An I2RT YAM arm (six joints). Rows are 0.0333 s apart.
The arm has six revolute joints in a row. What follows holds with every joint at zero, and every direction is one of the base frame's.
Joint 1 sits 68.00 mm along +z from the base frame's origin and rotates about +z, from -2.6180 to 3.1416 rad.
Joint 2 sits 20.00 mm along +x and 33.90 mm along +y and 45.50 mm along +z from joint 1 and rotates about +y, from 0.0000 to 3.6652 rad.
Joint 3 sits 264.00 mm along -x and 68.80 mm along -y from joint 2 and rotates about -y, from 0.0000 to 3.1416 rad.
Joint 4 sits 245.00 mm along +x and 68.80 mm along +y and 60.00 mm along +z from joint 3 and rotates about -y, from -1.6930 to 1.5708 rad.
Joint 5 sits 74.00 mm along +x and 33.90 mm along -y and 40.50 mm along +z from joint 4 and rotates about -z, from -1.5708 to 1.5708 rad.
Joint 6 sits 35.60 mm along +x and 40.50 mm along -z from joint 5 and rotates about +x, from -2.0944 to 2.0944 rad.
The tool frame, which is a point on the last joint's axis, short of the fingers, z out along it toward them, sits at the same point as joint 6; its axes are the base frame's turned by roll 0.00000, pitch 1.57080 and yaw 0.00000 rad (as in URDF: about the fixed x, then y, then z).
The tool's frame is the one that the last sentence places.
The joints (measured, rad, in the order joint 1, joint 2, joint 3, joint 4, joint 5, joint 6), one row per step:
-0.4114, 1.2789, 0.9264, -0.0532, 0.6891, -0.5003
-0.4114, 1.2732, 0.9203, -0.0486, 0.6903, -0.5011
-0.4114, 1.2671, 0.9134, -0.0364, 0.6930, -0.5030
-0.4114, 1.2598, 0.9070, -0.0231, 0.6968, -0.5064
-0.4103, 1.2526, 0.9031, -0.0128, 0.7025, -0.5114
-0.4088, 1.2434, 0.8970, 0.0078, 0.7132, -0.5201
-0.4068, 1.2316, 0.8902, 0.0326, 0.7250, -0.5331
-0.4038, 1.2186, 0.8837, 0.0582, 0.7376, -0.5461
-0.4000, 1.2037, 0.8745, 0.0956, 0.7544, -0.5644
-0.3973, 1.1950, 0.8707, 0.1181, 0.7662, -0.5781
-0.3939, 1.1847, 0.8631, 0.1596, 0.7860, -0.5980
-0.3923, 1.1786, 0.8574, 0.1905, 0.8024, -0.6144
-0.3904, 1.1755, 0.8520, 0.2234, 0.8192, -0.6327
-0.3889, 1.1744, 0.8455, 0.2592, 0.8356, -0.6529
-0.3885, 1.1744, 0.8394, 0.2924, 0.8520, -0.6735
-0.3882, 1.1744, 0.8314, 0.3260, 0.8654, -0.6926
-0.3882, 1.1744, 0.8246, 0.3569, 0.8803, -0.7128
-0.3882, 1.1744, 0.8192, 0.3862, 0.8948, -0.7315
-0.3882, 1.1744, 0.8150, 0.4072, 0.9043, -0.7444
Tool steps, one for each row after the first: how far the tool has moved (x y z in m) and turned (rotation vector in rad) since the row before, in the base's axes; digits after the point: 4 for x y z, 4 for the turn. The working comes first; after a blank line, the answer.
Tool pose at each row, in the base's axes (x y z in m, rotation vector in rad; the steps are taken from these numbers as rounded here):
0.2548, -0.1359, 0.2980, 0.3921, 2.0645, -1.2521
0.2536, -0.1354, 0.2979, 0.3936, 2.0603, -1.2537
0.2525, -0.1350, 0.2983, 0.3974, 2.0490, -1.2573
0.2512, -0.1345, 0.2993, 0.4015, 2.0352, -1.2628
0.2501, -0.1339, 0.3009, 0.4042, 2.0227, -1.2703
0.2487, -0.1331, 0.3032, 0.4102, 2.0008, -1.2841
0.2469, -0.1321, 0.3064, 0.4150, 1.9744, -1.3007
0.2449, -0.1307, 0.3100, 0.4207, 1.9456, -1.3169
0.2426, -0.1290, 0.3143, 0.4288, 1.9076, -1.3385
0.2413, -0.1280, 0.3175, 0.4333, 1.8844, -1.3538
0.2395, -0.1268, 0.3216, 0.4453, 1.8463, -1.3776
0.2382, -0.1263, 0.3242, 0.4555, 1.8205, -1.3978
0.2375, -0.1259, 0.3263, 0.4647, 1.7966, -1.4188
0.2370, -0.1257, 0.3279, 0.4730, 1.7741, -1.4406
0.2365, -0.1258, 0.3290, 0.4815, 1.7555, -1.4633
0.2360, -0.1258, 0.3295, 0.4886, 1.7380, -1.4826
0.2353, -0.1259, 0.3301, 0.4965, 1.7229, -1.5038
0.2347, -0.1260, 0.3311, 0.5058, 1.7075, -1.5232
0.2342, -0.1260, 0.3316, 0.5121, 1.6968, -1.5360

-0.0012, 0.0005, -0.0001, -0.0024, -0.0030, -0.0009
-0.0011, 0.0004, 0.0004, -0.0062, -0.0083, -0.0019
-0.0013, 0.0005, 0.0010, -0.0084, -0.0095, -0.0025
-0.0011, 0.0006, 0.0016, -0.0093, -0.0072, -0.0028
-0.0014, 0.0008, 0.0023, -0.0162, -0.0126, -0.0063
-0.0018, 0.0010, 0.0032, -0.0203, -0.0144, -0.0061
-0.0020, 0.0014, 0.0036, -0.0211, -0.0164, -0.0062
-0.0023, 0.0017, 0.0043, -0.0279, -0.0215, -0.0091
-0.0013, 0.0010, 0.0032, -0.0183, -0.0118, -0.0066
-0.0018, 0.0012, 0.0041, -0.0279, -0.0211, -0.0135
-0.0013, 0.0005, 0.0026, -0.0202, -0.0129, -0.0130
-0.0007, 0.0004, 0.0021, -0.0199, -0.0105, -0.0134
-0.0005, 0.0002, 0.0016, -0.0198, -0.0086, -0.0137
-0.0005, -0.0001, 0.0011, -0.0179, -0.0053, -0.0152
-0.0005, 0.0000, 0.0005, -0.0162, -0.0055, -0.0127
-0.0007, -0.0001, 0.0006, -0.0153, -0.0030, -0.0148
-0.0006, -0.0001, 0.0010, -0.0142, -0.0044, -0.0147
-0.0005, 0.0000, 0.0005, -0.0096, -0.0032, -0.0098

